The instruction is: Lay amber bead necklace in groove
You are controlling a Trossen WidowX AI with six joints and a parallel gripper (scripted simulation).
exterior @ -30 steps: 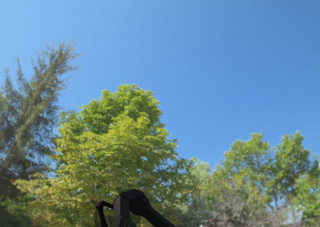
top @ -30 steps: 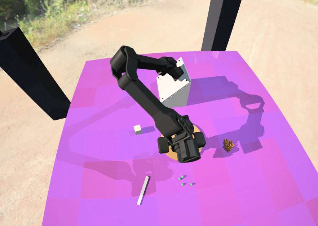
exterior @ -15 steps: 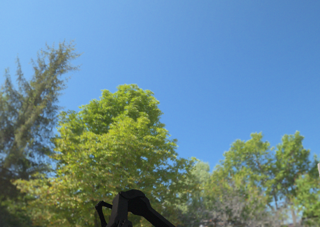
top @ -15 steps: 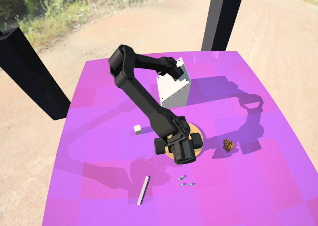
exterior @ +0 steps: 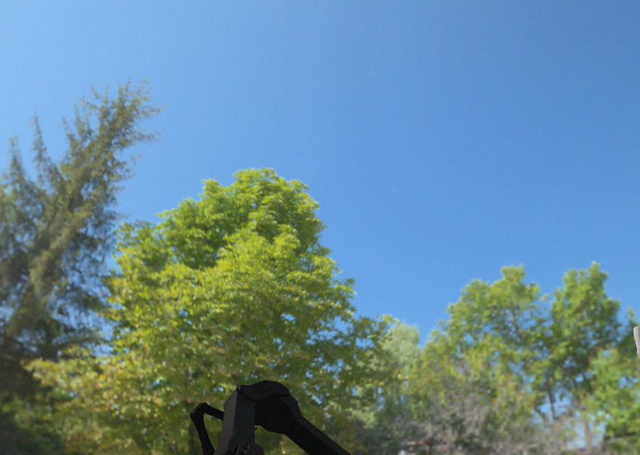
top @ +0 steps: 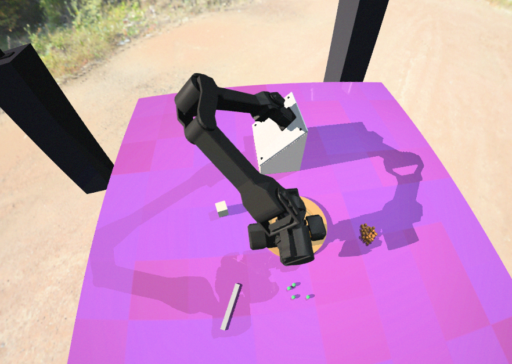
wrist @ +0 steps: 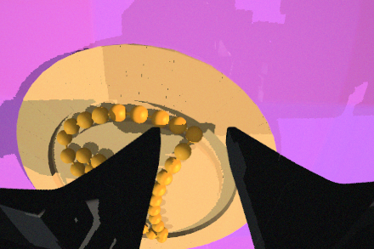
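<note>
Right now the round tan bead board is 50 mm behind my gripper tip, 40 mm to the left of it and 10 mm below it. The rest, counted from my gripper tip: small cream cube: 150 mm behind, 140 mm to the right; then white bar: 120 mm ahead, 180 mm to the right, 10 mm below.
</note>
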